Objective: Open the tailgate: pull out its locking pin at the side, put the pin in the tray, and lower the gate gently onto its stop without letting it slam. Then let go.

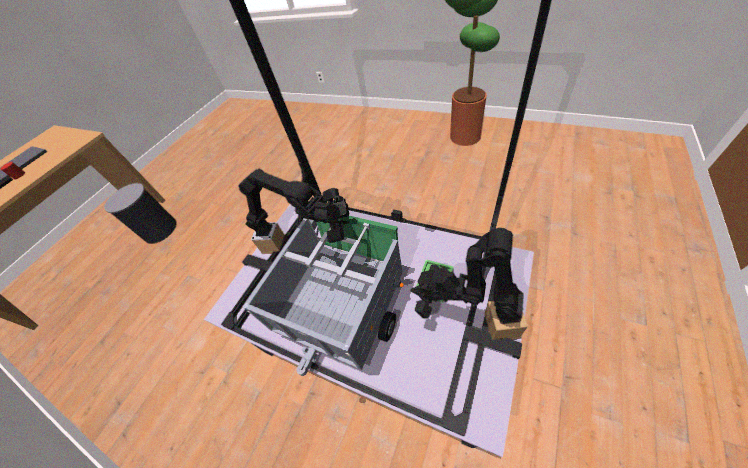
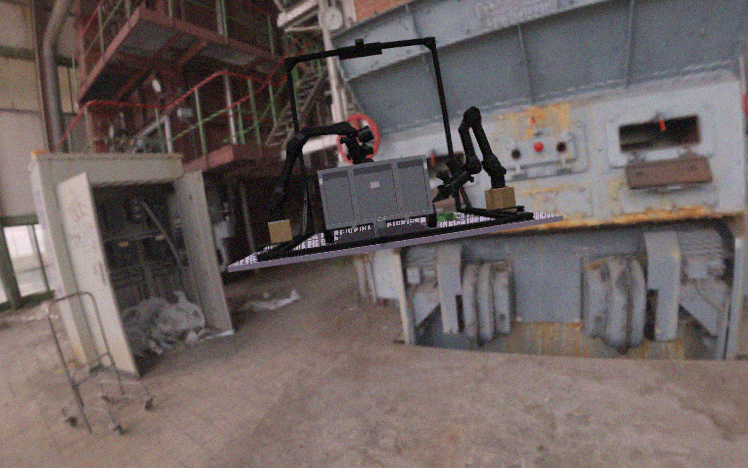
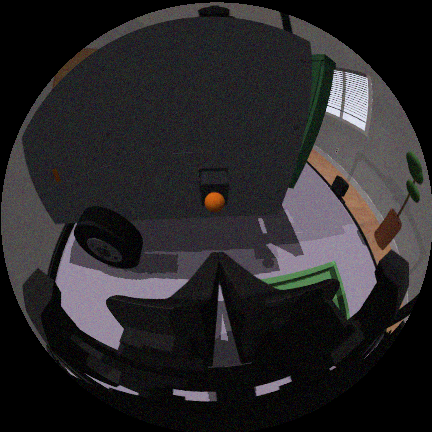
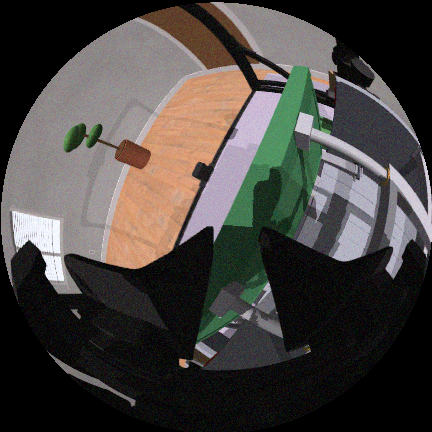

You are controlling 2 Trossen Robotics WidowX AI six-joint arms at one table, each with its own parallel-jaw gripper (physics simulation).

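Places are measured from the left arm's base along level axes (x ahead, y right, z down), in centimetres.
Pixels of known places: left gripper, between the fingertips: [image 1: 410,290] [image 3: 217,257]; right gripper, between the fingertips: [image 1: 348,218] [image 4: 236,233]; left arm's base, origin of its link: [image 1: 507,313] [image 2: 498,188] [image 4: 344,77]; right arm's base, origin of its link: [image 1: 263,230] [image 2: 278,220].
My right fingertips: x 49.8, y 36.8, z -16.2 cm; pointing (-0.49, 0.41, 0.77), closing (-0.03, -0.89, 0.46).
Note:
Ahead of a thing's pixels: the offset from my right fingertips to its top centre. Level surfaces: height alone.
A grey trailer {dx +8.9, dy -23.1, dz -1.2 cm} [image 1: 326,297] [image 2: 374,190] stands on the lilac table {dz +27.8 cm} [image 1: 419,371]. Its green tailgate [image 1: 379,239] [image 4: 278,149] [image 3: 318,100] closes the far end. My right gripper [image 1: 335,234] [image 4: 236,233] [image 2: 358,155] is shut on the tailgate's top edge. The locking pin's orange knob [image 1: 401,284] [image 3: 214,201] sits in its bracket on the trailer's dark side wall. My left gripper [image 1: 419,290] [image 3: 217,257] [image 2: 442,188] is shut and empty, a short way back from the knob. The green tray {dx -29.4, dy -15.4, dz +25.6 cm} [image 1: 437,266] [image 3: 318,278] [image 2: 446,216] lies under the left arm.
The trailer's black wheel {dx -9.4, dy -34.0, dz +17.4 cm} [image 1: 387,325] [image 3: 109,238] is beside the left gripper. Black frame posts [image 1: 279,107] [image 1: 521,111] rise behind the table. A small black block [image 1: 396,214] sits at the table's back edge. A potted plant [image 1: 468,116] stands on the floor beyond.

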